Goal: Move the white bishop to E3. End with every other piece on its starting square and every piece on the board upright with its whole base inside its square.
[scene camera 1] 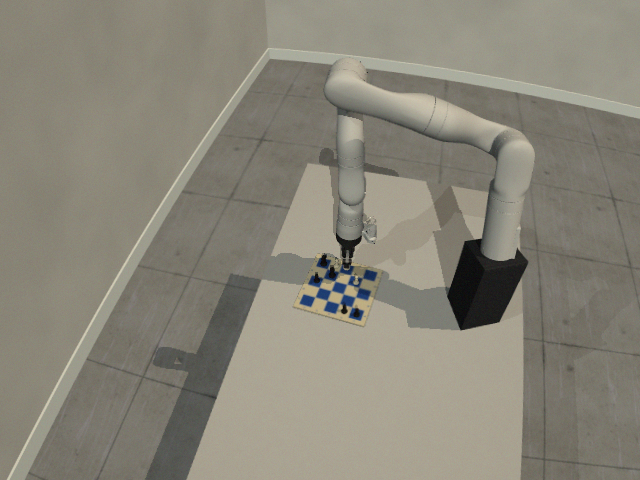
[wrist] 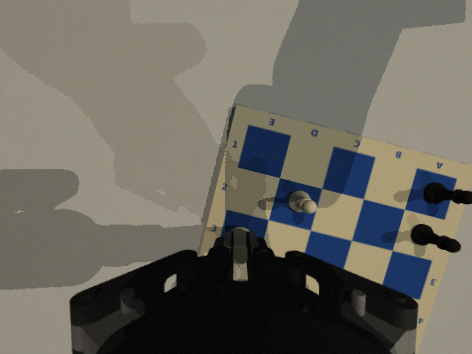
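Where they show: gripper, fingertip midpoint: (scene camera 1: 346, 265) (wrist: 239, 243); arm's base, link origin: (scene camera 1: 497, 250).
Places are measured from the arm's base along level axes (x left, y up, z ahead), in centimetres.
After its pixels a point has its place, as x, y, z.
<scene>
The chessboard (scene camera 1: 335, 297) {3.9, -26.3, 42.4} (wrist: 375, 145) {3.1, -26.3, 31.7} lies flat. My gripper (scene camera 1: 346, 262) {-7.6, -24.7, 41.0} (wrist: 239, 243) {-7.6, -24.7, 41.0} points down over its E edge, at square E3, and is shut on the white bishop (wrist: 240, 272) {-7.2, -26.0, 44.1}. The fingers cover much of the bishop; a pale part of its base shows past them over blue E3. Whether the base touches the board I cannot tell. A white pawn (scene camera 1: 356, 280) {-2.7, -25.1, 37.2} (wrist: 300, 201) {-3.2, -24.9, 37.1} stands upright on D2, to the side of the gripper. Another white piece (scene camera 1: 336, 262) {-7.7, -24.1, 44.3} stands close beside the gripper, around E4; the gripper hides that area in the wrist view.
Black pieces stand at A1 (scene camera 1: 356, 312) {9.5, -24.2, 35.3} (wrist: 435, 193) {8.4, -25.6, 35.2} and A2 (scene camera 1: 344, 308) {8.9, -24.1, 38.9} (wrist: 423, 234) {7.9, -25.6, 38.8}. More black pieces stand near the gripper at E5 (scene camera 1: 323, 259) {-7.5, -23.4, 48.4}, D4 (scene camera 1: 332, 272) {-3.4, -23.9, 44.7} and beyond at D5 or nearby (scene camera 1: 316, 277) {-0.7, -24.1, 49.2}. The arm's black pedestal (scene camera 1: 485, 291) {7.6, -8.3, 1.3} is right of the board.
</scene>
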